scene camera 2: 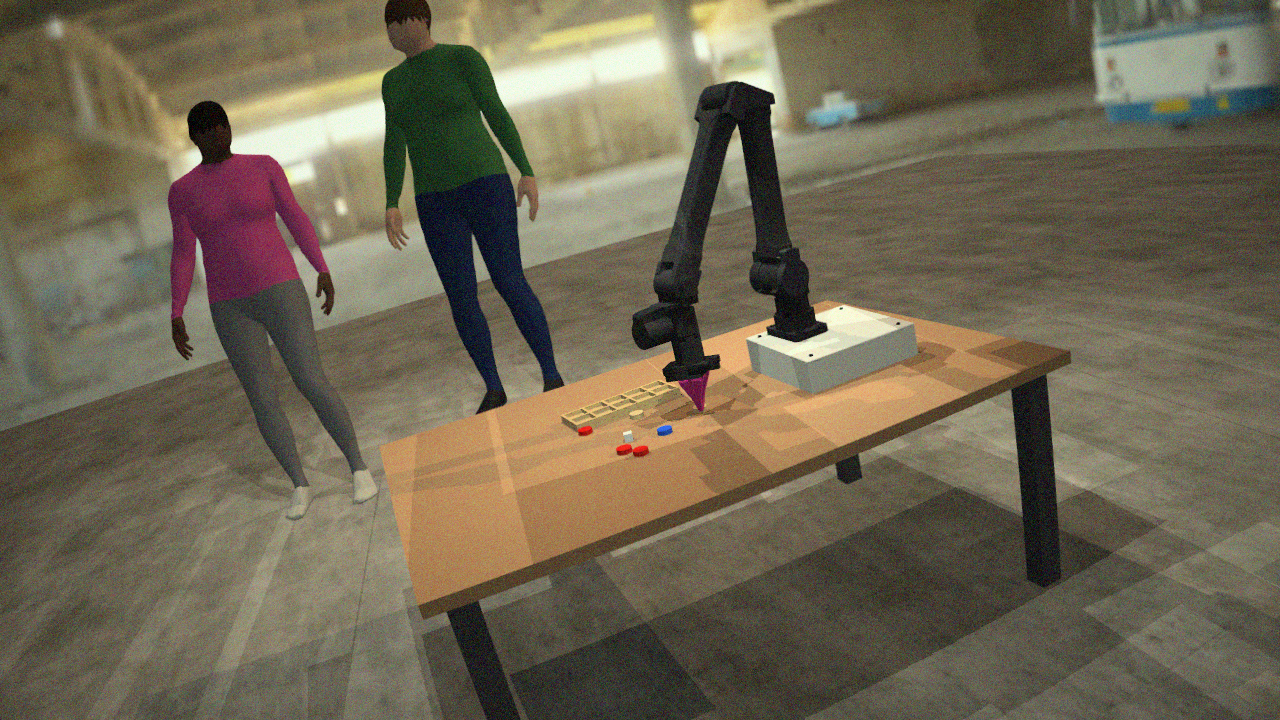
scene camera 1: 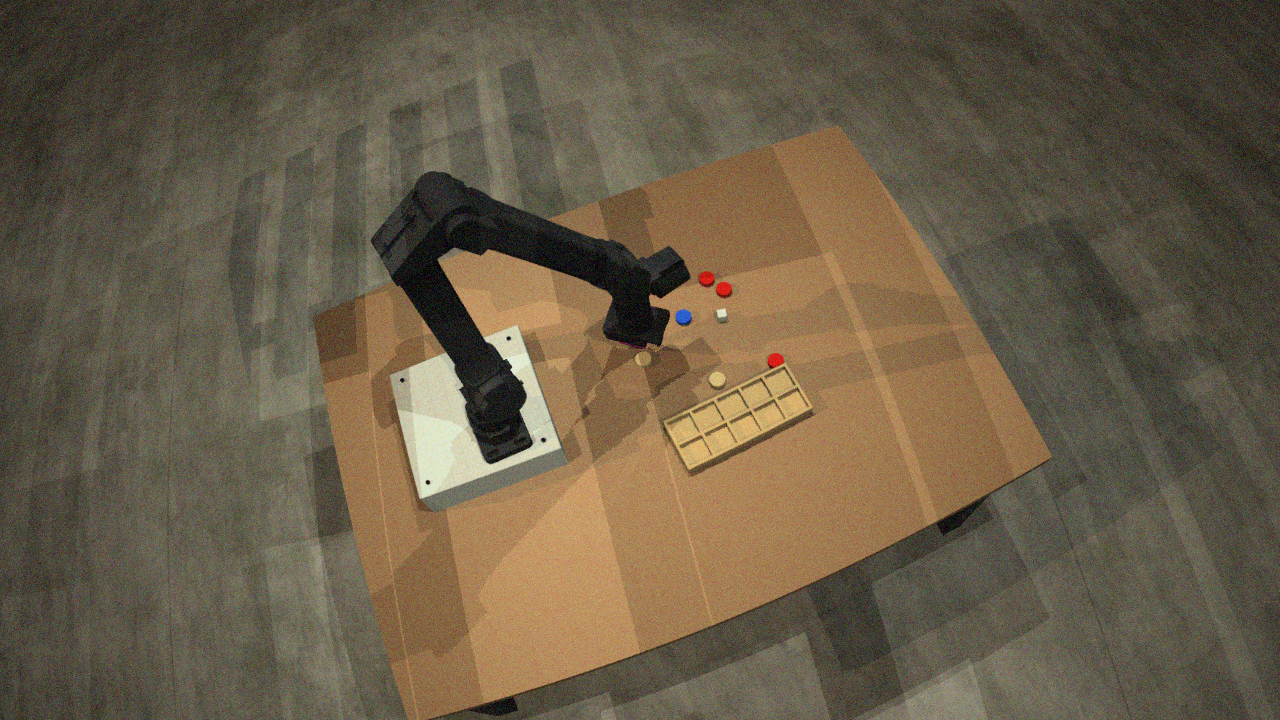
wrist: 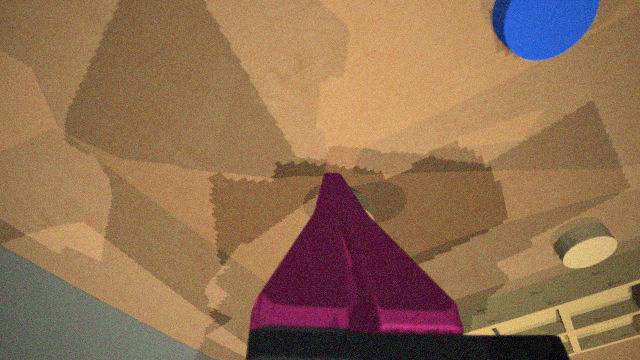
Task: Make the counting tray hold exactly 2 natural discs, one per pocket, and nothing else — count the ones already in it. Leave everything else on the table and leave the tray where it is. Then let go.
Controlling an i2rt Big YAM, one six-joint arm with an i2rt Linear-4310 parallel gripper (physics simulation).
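Note:
My gripper (scene camera 2: pixel 701 409) (wrist: pixel 330 183) is shut, with nothing between its magenta fingers. Its tip points down low over the table, at a natural disc (scene camera 1: pixel 642 358) that lies on the table and is almost wholly hidden behind the fingers in the wrist view. A second natural disc (scene camera 1: pixel 716 379) (scene camera 2: pixel 636 414) (wrist: pixel 590 251) lies on the table beside the tray's long side. The pale wooden counting tray (scene camera 1: pixel 751 440) (scene camera 2: pixel 569 422) (wrist: pixel 570 331) has two rows of square pockets. In scene camera 1 no disc shows in any pocket.
A blue disc (scene camera 1: pixel 682 317) (scene camera 2: pixel 664 430) (wrist: pixel 550 25) lies near the gripper. A small white cube (scene camera 1: pixel 721 315) (scene camera 2: pixel 627 436) lies beyond it. Two red discs (scene camera 1: pixel 706 278) (scene camera 1: pixel 723 289) lie close together. A third red disc (scene camera 1: pixel 775 360) (scene camera 2: pixel 584 430) lies right beside the tray's far end.

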